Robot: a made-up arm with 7 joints. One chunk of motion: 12 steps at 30 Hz.
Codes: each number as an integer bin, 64 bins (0 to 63) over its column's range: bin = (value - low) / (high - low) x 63, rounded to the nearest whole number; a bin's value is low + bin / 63 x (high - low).
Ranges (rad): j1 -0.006..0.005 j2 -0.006..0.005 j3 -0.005..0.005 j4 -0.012..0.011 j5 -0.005..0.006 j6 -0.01..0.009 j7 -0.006..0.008
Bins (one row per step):
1: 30 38 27 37 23 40 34
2: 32 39 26 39 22 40 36
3: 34 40 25 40 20 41 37
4: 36 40 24 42 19 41 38
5: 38 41 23 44 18 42 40
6: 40 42 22 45 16 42 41
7: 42 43 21 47 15 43 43
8: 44 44 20 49 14 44 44
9: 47 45 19 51 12 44 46
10: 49 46 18 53 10 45 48
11: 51 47 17 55 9 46 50
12: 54 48 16 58 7 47 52
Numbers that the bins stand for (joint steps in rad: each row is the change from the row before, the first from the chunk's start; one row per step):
1: -0.00076 0.00063 -0.00071 0.00151 -0.00098 0.00206 0.00156
2: -0.00041 0.00081 -0.00087 0.00224 -0.00116 0.00206 0.00200
3: -0.00006 0.00098 -0.00103 0.00260 -0.00151 0.00237 0.00222
4: 0.00029 0.00098 -0.00119 0.00333 -0.00168 0.00237 0.00244
5: 0.00063 0.00116 -0.00135 0.00406 -0.00186 0.00267 0.00289
6: 0.00098 0.00133 -0.00151 0.00443 -0.00221 0.00267 0.00311
7: 0.00133 0.00151 -0.00167 0.00516 -0.00238 0.00297 0.00356
8: 0.00168 0.00168 -0.00183 0.00589 -0.00256 0.00327 0.00378
9: 0.00221 0.00186 -0.00198 0.00662 -0.00290 0.00327 0.00422
10: 0.00256 0.00203 -0.00214 0.00735 -0.00325 0.00357 0.00467
11: 0.00290 0.00221 -0.00230 0.00808 -0.00343 0.00387 0.00511
12: 0.00343 0.00238 -0.00246 0.00917 -0.00378 0.00417 0.00556

